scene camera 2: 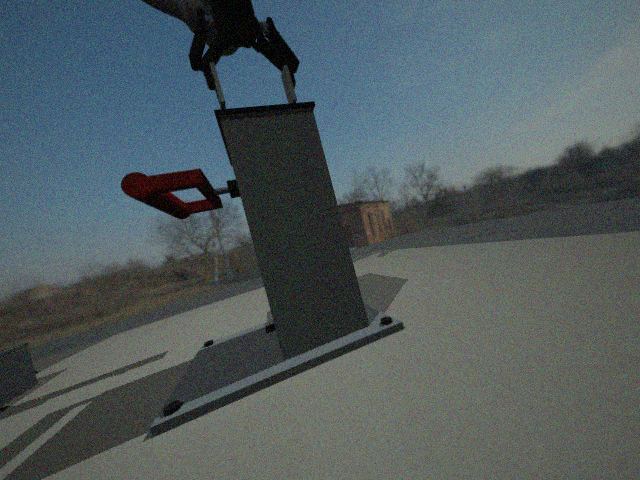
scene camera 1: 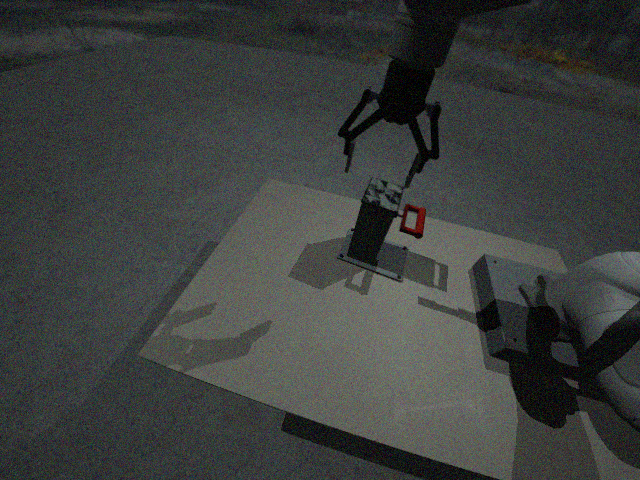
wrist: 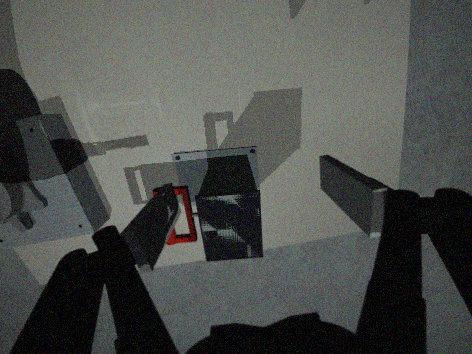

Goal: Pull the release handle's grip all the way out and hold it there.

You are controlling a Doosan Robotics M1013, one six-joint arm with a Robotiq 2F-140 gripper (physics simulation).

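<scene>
The release handle's red grip (scene camera 1: 422, 222) (scene camera 2: 173, 180) (wrist: 190, 220), a rectangular loop, sticks out sideways from the upper part of a dark upright post (scene camera 1: 371, 227) (scene camera 2: 299, 222) (wrist: 230, 225). A short thin rod (scene camera 2: 222, 191) joins the grip to the post. My gripper (scene camera 1: 377, 178) (scene camera 2: 257, 104) (wrist: 247, 185) is open and empty, fingers pointing down. In scene camera 1 it hangs above the post top; in scene camera 2 its fingertips show at the post's top edge. In the wrist view one finger partly hides the grip. Contact with the post cannot be told.
The post stands on a bolted base plate (scene camera 1: 392, 258) (scene camera 2: 273, 374) (wrist: 192, 172) on a pale table top (scene camera 1: 336, 335) (scene camera 2: 491, 335) (wrist: 350, 100). A grey box (scene camera 1: 509, 279) (scene camera 2: 15, 372) (wrist: 65, 200) lies on the grip's side, near the white arm base (scene camera 1: 604, 289). Shadows cross the table.
</scene>
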